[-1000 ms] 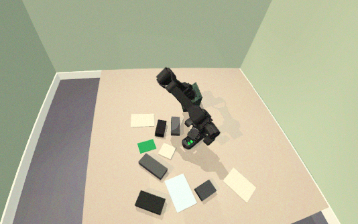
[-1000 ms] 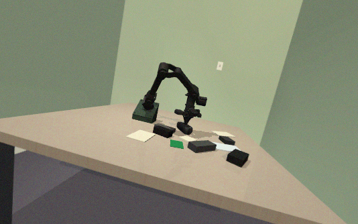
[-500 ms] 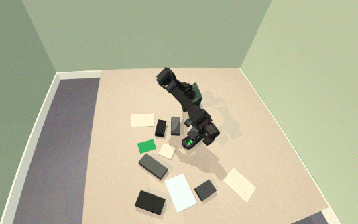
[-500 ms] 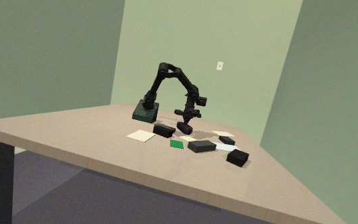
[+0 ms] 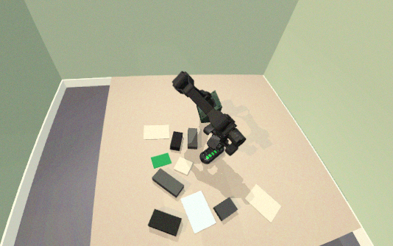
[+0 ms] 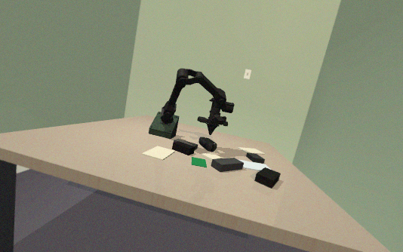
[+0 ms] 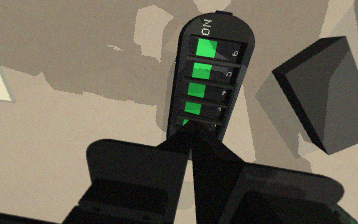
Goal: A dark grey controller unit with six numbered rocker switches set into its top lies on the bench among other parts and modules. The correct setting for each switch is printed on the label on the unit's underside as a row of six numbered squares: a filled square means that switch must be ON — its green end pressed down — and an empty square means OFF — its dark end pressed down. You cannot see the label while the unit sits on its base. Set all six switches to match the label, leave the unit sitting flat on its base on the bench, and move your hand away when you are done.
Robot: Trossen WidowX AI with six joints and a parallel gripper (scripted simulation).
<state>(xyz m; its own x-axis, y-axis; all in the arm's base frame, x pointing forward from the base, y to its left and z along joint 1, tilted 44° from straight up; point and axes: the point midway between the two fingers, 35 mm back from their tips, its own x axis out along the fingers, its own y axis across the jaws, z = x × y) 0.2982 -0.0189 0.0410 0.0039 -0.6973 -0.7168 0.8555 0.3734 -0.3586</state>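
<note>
My gripper tip is now 12 cm past the grey module, 10 cm to the left of it and 7 cm above it. From my gripper tip the other things lie so: cream tile 4 cm ahead, 18 cm to the right, 8 cm below; then green card 1 cm behind, 29 cm to the right, 8 cm below; then black block 11 cm behind, 19 cm to the right, 6 cm below.
</note>
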